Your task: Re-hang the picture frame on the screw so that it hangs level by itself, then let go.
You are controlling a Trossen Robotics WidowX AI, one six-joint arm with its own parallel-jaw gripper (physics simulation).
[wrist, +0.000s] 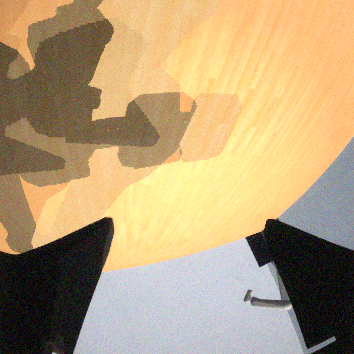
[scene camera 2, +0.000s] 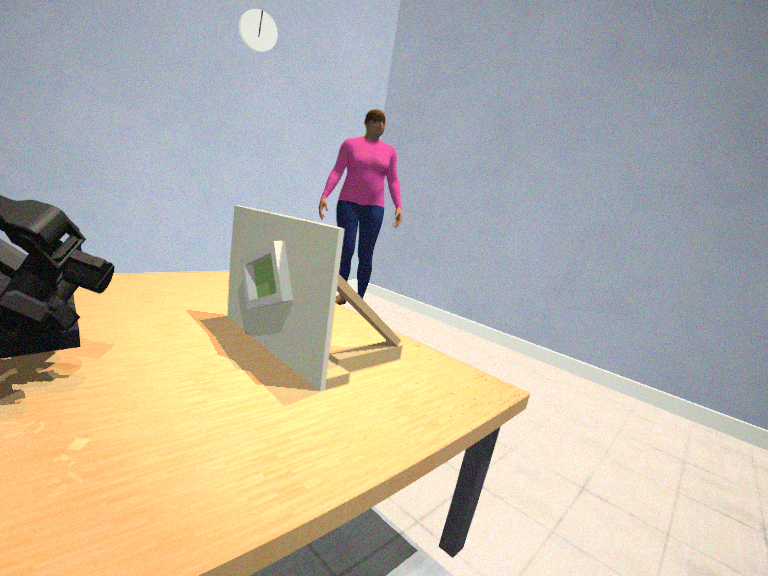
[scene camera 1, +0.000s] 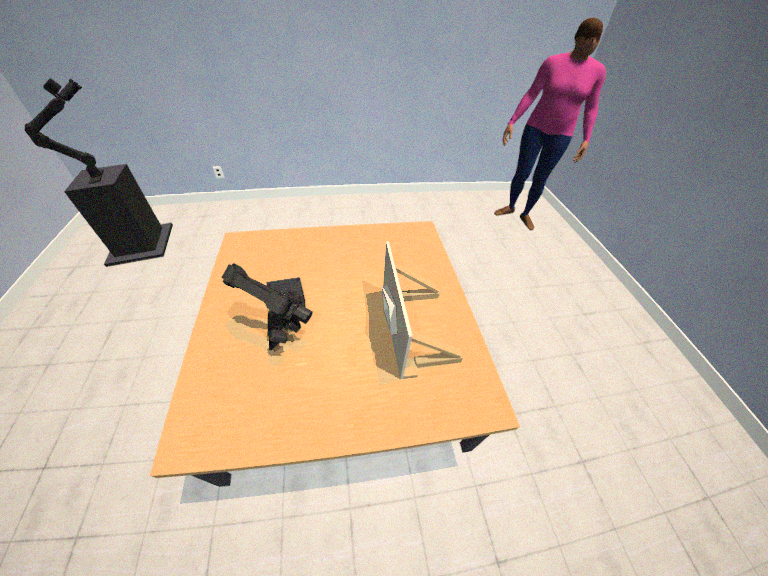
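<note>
The picture frame, pale with a green picture, is against the front of the upright grey board. In the scene camera 2 view it is tilted, its right side higher than its left relative to the board's edges. The screw is not visible, so how the frame bears on it cannot be told. My gripper is open and empty, its two black fingers wide apart over the tabletop. In the scene camera 1 view my arm is left of the board, with a wide gap between them. The frame does not show in the wrist view.
The wooden table carries the arm and board. Angled struts brace the board from behind. A person in pink stands beyond the table. Another arm stands on a black pedestal at the far left.
</note>
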